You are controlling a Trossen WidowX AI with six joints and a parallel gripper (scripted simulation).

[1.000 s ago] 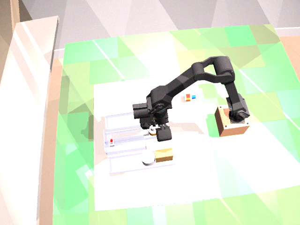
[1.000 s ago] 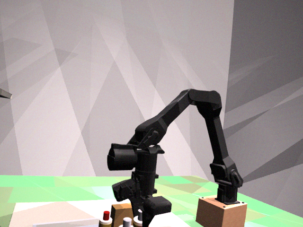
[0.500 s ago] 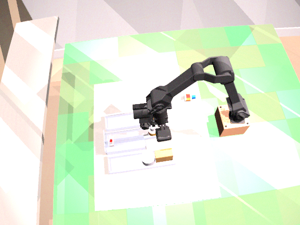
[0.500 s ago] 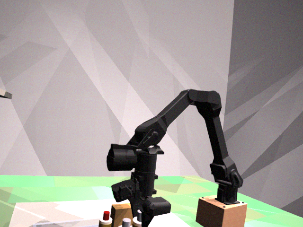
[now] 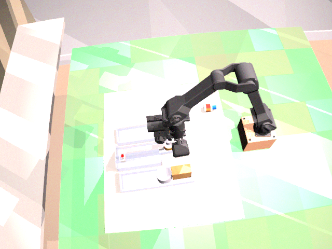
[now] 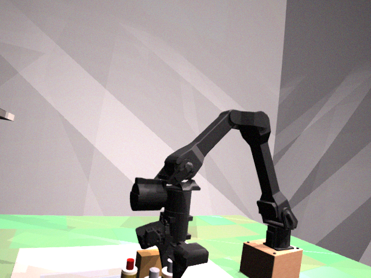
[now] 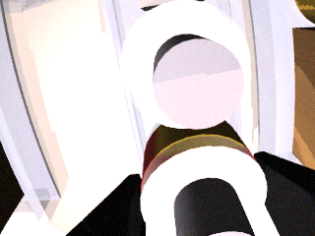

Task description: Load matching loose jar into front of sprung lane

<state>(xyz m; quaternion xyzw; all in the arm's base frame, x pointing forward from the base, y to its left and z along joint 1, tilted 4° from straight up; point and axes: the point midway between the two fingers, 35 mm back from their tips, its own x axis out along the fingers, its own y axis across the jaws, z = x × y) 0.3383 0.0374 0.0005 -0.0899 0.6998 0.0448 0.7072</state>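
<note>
Now: the sprung lane 14 cm ahead of my gripper tip, 5 cm to the left of it and 3 cm below it. The rest, counted from my gripper tip: small jar: 14 cm behind, 18 cm to the right, 3 cm below.
</note>
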